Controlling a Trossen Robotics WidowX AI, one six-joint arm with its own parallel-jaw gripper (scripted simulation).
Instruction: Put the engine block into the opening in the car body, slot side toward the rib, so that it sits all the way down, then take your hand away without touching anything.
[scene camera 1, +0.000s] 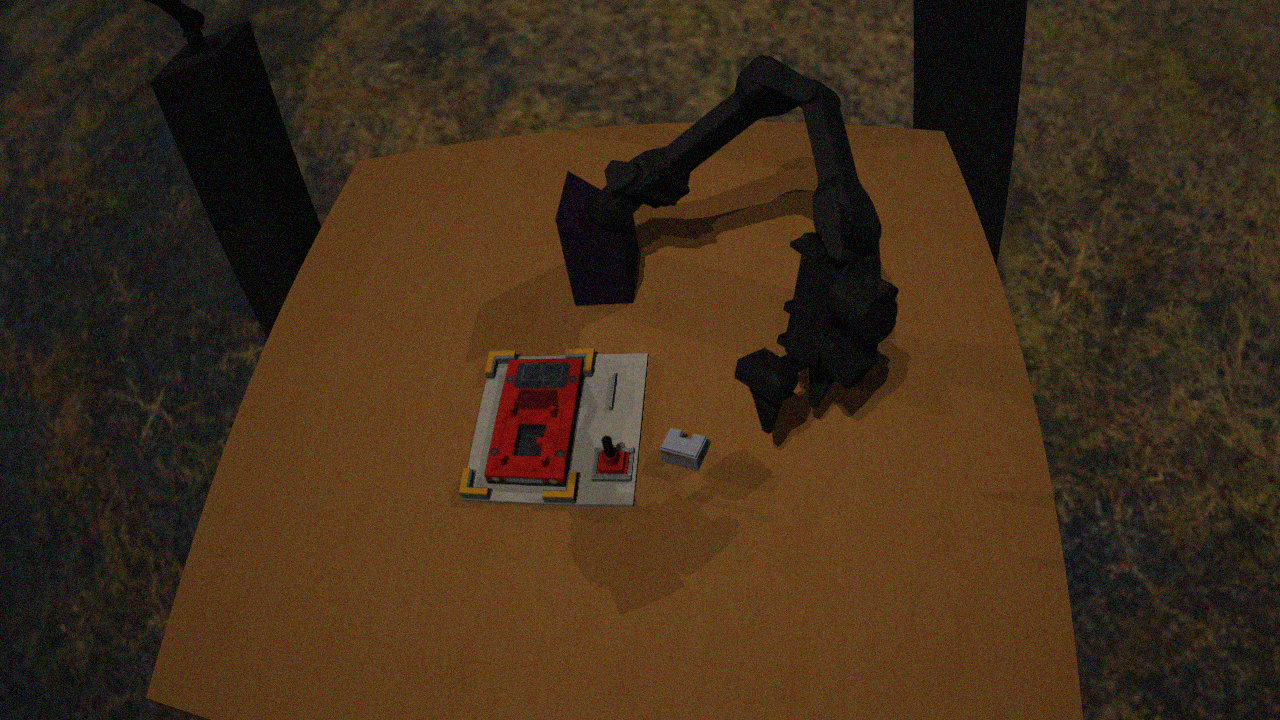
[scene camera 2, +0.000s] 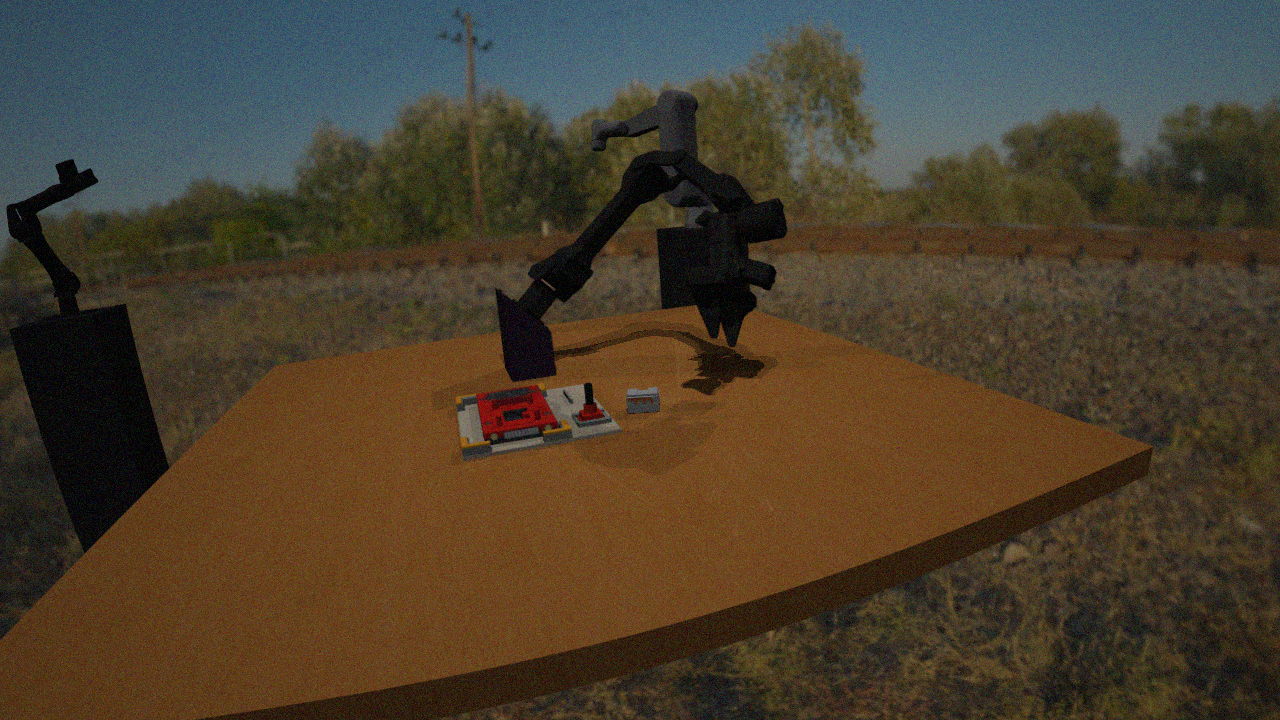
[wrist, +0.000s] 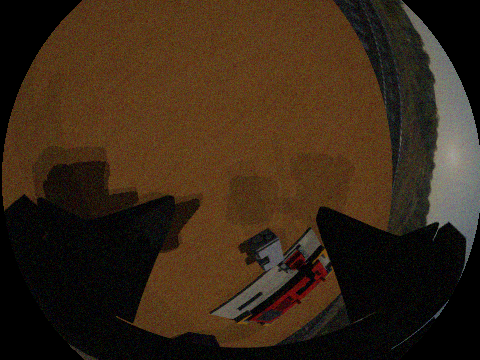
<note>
My gripper (scene camera 1: 790, 419) is open and holds nothing. Further things: a grey engine block (scene camera 1: 676, 449).
The grey engine block is seen too in the wrist view (wrist: 266, 247). My gripper shows as well in scene camera 2 (scene camera 2: 723, 342) and in the wrist view (wrist: 249, 210).
</note>
